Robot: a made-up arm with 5 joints.
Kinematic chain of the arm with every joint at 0, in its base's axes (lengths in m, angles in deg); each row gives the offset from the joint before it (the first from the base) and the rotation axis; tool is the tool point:
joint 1: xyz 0 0 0.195 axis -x
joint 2: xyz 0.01 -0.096 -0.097 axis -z
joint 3: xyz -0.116 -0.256 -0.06 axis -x
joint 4: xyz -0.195 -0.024 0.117 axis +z
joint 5: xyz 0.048 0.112 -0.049 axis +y
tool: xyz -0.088 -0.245 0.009
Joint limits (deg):
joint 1: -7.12..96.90
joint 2: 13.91..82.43
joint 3: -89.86..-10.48
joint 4: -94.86..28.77
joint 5: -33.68..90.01
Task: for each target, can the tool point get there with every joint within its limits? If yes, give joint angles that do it. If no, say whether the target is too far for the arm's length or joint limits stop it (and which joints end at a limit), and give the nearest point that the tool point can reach.
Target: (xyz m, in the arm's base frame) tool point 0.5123 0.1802 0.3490
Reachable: no: joint limits stop it (at a limit: joint 1, joint 2, joint 3, joint 4) | nearest point -0.2886 0.3156 0.1554 | short by 0.835 m
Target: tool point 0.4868 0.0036 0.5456
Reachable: no: joint limits stop it (at a limit: joint 2, joint 3, joint 4, joint 5) | nearest point -0.2763 0.0044 0.6283 | short by 0.768 m
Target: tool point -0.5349 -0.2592 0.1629
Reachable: yes | joints 6.95 37.90 -19.39 -24.87 77.12
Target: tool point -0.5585 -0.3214 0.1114
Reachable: yes | joints 24.27 28.09 -73.42 -54.01 42.53
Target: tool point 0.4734 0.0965 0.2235
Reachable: no: joint limits stop it (at a limit: joint 1, joint 2, joint 3, joint 4) | nearest point -0.2866 0.3171 0.1455 | short by 0.795 m
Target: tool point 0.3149 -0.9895 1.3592
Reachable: no: too far | nearest point -0.2803 -0.3391 0.5940 | short by 1.167 m
